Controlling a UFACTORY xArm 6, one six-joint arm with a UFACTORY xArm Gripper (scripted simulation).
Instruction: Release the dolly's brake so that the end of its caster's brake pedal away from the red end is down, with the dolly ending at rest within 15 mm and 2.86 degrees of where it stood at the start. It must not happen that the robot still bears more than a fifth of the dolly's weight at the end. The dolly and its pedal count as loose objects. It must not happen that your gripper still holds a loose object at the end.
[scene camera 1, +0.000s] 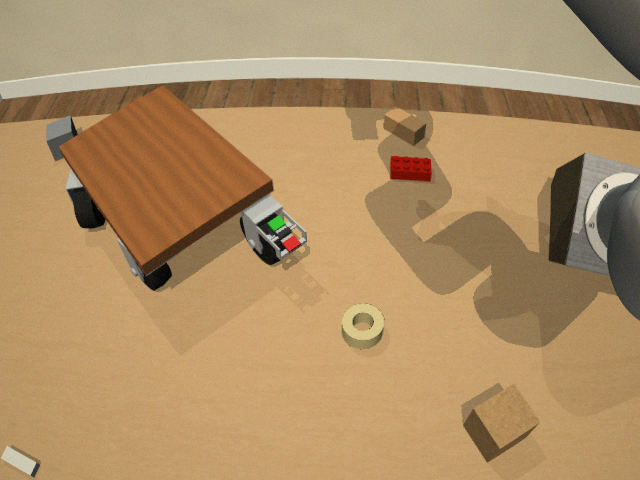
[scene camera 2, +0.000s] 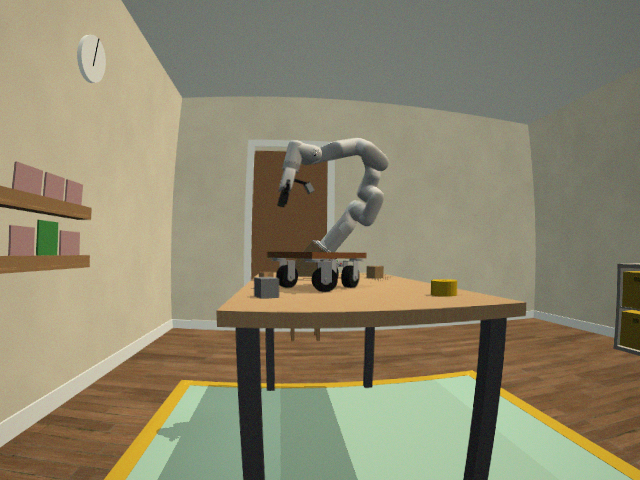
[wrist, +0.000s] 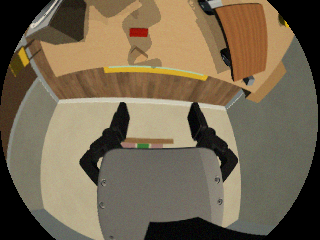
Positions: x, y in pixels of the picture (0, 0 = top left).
Scene:
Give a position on a brown cube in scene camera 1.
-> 499, 423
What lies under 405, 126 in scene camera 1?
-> A brown block.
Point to a red brick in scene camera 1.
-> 401, 168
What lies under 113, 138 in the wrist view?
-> The gripper.

